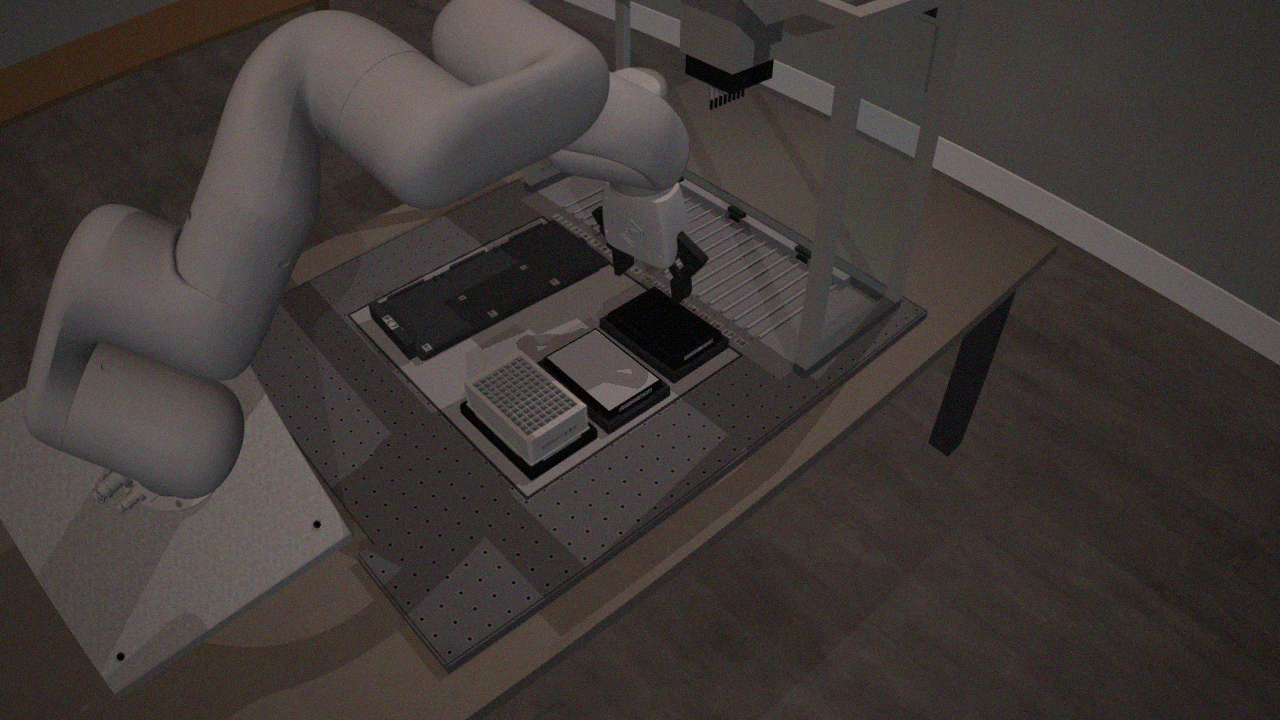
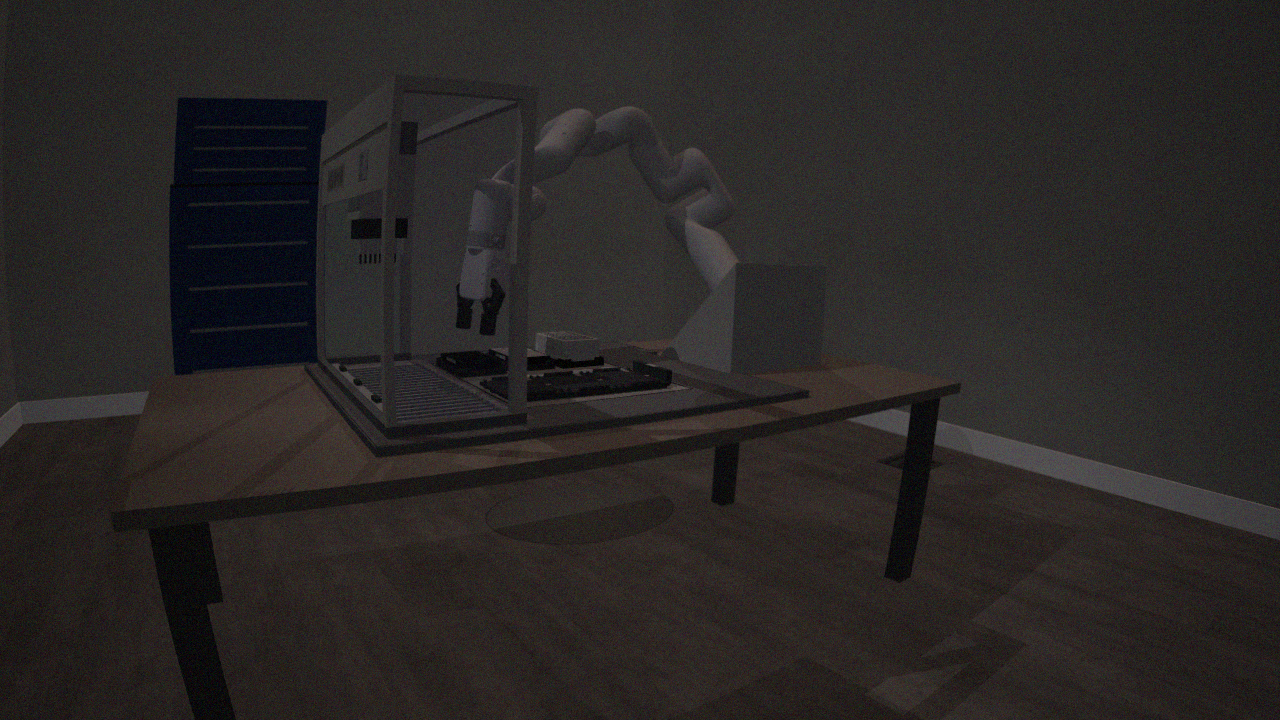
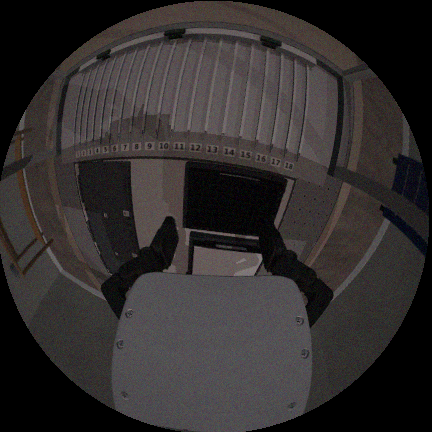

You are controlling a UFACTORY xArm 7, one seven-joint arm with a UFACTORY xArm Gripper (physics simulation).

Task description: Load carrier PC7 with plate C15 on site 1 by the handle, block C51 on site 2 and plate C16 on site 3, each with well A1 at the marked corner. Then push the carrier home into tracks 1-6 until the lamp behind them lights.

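Frame: origin at the arm's base, x back, y right, z up, level; millimetres.
Where they show: gripper, fingertip midpoint: (image 1: 652, 283) (image 2: 474, 331) (image 3: 218, 228); arm's base, origin of the base link: (image 2: 741, 303).
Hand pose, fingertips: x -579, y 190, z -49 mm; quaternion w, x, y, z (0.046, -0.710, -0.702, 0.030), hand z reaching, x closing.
Each offset is from my fingertips to the top centre of the thing. "pt": to the spot under its first point.
The long dark carrier @[dy -226, dx +74, dz -48 mm] (image 1: 492, 279) (image 2: 581, 384) (image 3: 105, 192) lies flat on the left of the pale mat, in front of the low-numbered tracks; no plates show on it. A black plate @[dy +21, dx +2, dz -52 mm] (image 1: 662, 324) (image 3: 232, 200), a white flat plate @[dy +14, dx +116, dz -52 mm] (image 1: 597, 365) (image 3: 225, 262) and a tall white block with a grid of wells @[pt dy -2, dx +234, dz -25 mm] (image 1: 523, 401) (image 2: 566, 345) sit in a row on dark holders. Their labels are too small to read. My gripper (image 1: 650, 280) (image 2: 475, 328) (image 3: 218, 228) is open and empty, pointing down, above the black plate's area and apart from it.
The ribbed track deck (image 1: 747, 284) (image 2: 416, 389) (image 3: 215, 95), numbered 1-18 at its front, lies beyond the mat. Small dark blocks stand at its back edge. Clear-walled frame posts (image 1: 821, 223) (image 2: 388, 268) enclose it. A pipetting head @[dy -61, dx -239, dz +216 mm] (image 1: 726, 73) hangs above the deck.
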